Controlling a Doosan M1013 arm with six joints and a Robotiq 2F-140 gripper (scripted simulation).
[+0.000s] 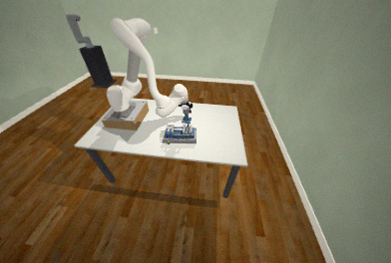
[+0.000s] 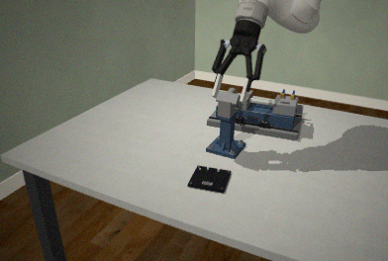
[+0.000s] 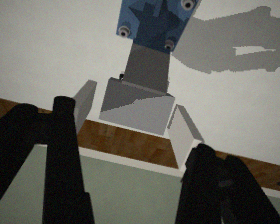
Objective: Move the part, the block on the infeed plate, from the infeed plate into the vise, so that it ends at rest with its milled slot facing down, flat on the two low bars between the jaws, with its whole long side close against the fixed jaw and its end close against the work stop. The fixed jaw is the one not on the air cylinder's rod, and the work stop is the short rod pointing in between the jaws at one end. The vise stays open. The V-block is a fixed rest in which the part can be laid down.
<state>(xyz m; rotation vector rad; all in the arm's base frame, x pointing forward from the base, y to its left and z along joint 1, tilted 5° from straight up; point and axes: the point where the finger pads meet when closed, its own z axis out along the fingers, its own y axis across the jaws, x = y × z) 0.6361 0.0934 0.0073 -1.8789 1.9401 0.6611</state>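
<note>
Now: the part 30 mm below my hand and 20 mm to the left of it. From my hand the other things lie so: work stop: 160 mm to the right, 90 mm below, 50 mm ahead; blue foot: 170 mm below, 10 mm to the left; blue v-block stand: 120 mm below, 10 mm to the left.
</note>
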